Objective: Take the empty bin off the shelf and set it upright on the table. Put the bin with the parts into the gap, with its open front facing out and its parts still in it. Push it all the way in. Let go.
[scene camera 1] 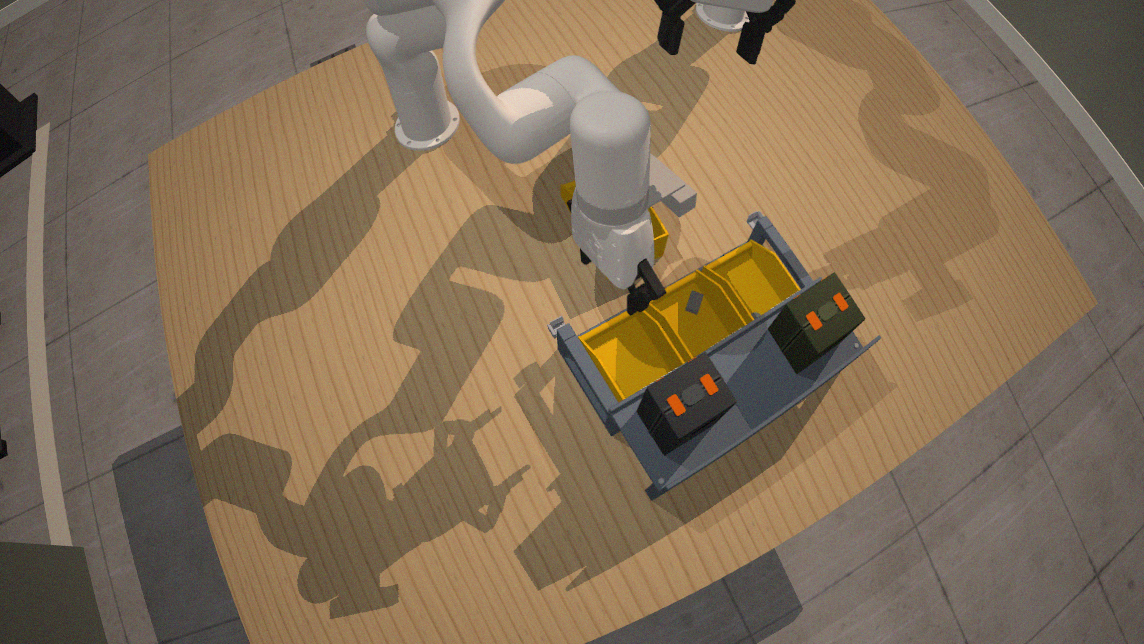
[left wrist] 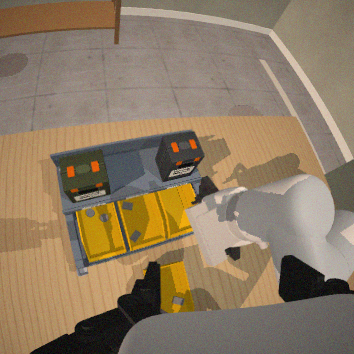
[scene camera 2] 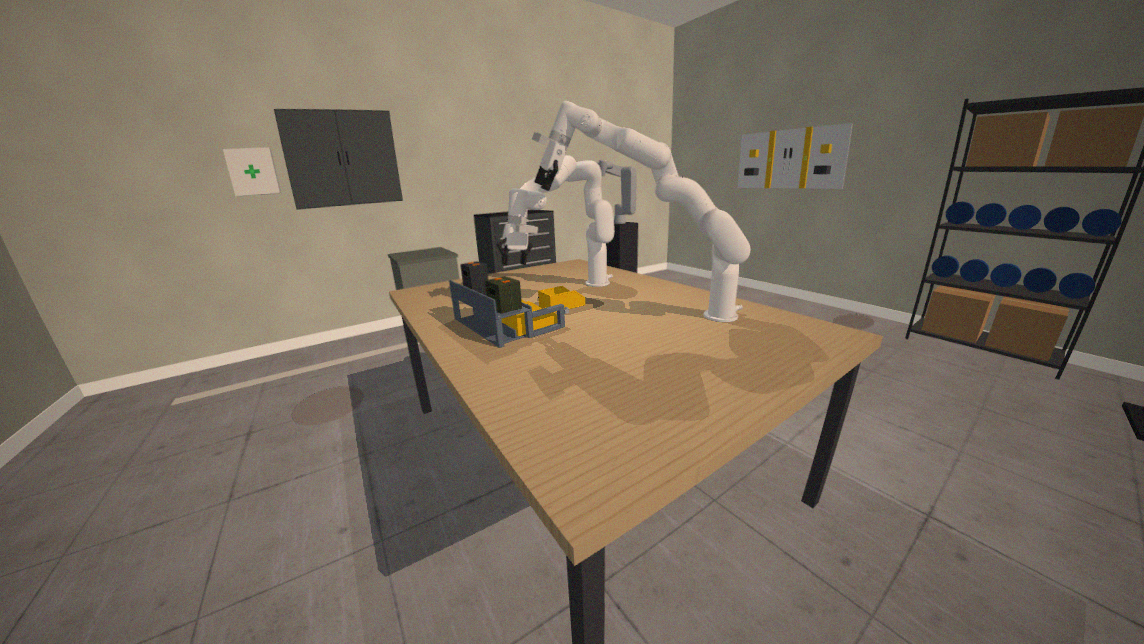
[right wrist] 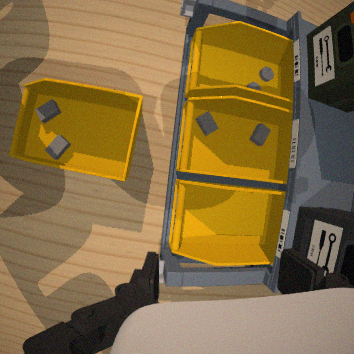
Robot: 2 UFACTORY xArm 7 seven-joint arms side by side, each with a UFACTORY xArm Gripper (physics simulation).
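Places are measured from the left arm's base along level axes (x ahead, y left, z up), in metres.
Where they show: left gripper, fingertip midpoint: (scene camera 1: 708, 54) (left wrist: 222, 279) (scene camera 2: 541, 186); right gripper, fingertip midpoint: (scene camera 1: 615, 282) (scene camera 2: 514, 264) (right wrist: 220, 271); left arm's base at its link origin: (scene camera 1: 722, 14) (scene camera 2: 720, 316); right arm's base at its link origin: (scene camera 1: 427, 125) (scene camera 2: 597, 283).
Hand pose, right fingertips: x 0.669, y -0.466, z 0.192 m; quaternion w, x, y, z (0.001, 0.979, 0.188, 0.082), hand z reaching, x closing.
Observation:
Each offset is from my right fingertips to the top centre of the thing. "spot": to the spot under its first point. Level surfaces: height alone.
The empty yellow bin {dy +0.024, dx +0.075, dz -0.111 m} (scene camera 1: 628, 360) (right wrist: 225, 225) sits in the end slot of the grey-blue shelf {spot: dy -0.052, dx +0.090, dz -0.107 m} (scene camera 1: 590, 384) (right wrist: 220, 276), beside two yellow bins holding parts. The loose yellow bin {dy +0.056, dx -0.179, dz -0.117 m} (scene camera 1: 660, 232) (scene camera 2: 561, 299) (left wrist: 174, 282) (right wrist: 95, 130) stands upright on the table in front of the shelf, with two grey block parts inside; my right arm partly hides it in scene camera 1. My right gripper (scene camera 2: 515, 252) (right wrist: 220, 271) is open and empty, above the shelf's end panel beside the empty bin. My left gripper (scene camera 1: 710, 52) (left wrist: 221, 279) is open and empty, high above the table.
A dark grey case {dy +0.045, dx +0.168, dz +0.032 m} (scene camera 1: 688, 404) (left wrist: 180, 156) and a green case {dy +0.268, dx +0.107, dz +0.007 m} (scene camera 1: 818, 324) (left wrist: 84, 175) stand on the shelf's upper deck behind the bins. My right arm (scene camera 1: 610, 152) reaches over the loose bin. The wooden table {dz -0.191 m} (scene camera 1: 280, 184) extends around the shelf.

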